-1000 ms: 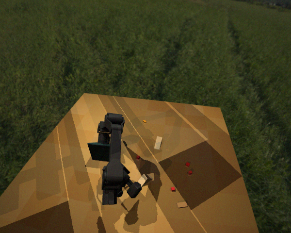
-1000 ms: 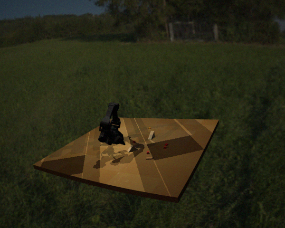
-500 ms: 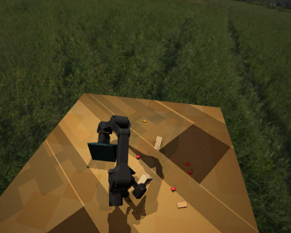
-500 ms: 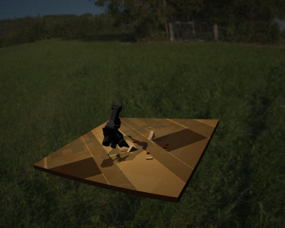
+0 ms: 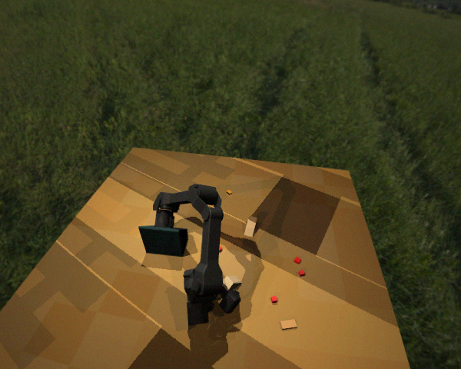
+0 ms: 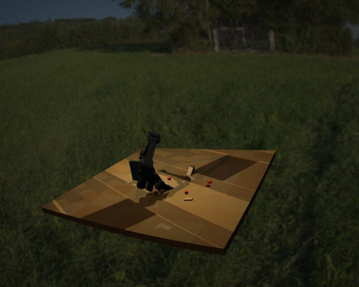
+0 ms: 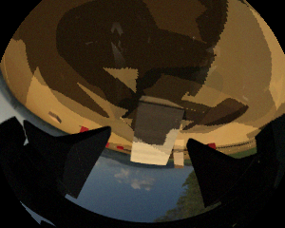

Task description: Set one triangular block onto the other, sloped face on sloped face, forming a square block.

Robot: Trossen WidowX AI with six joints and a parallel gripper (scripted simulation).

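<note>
Now: gripper tip 1 cm below the pale triangular block. Round my gripper tip: orange piece 49 cm to the left, 1 cm below; flat tan tile 18 cm ahead, 13 cm to the right, 1 cm below.
</note>
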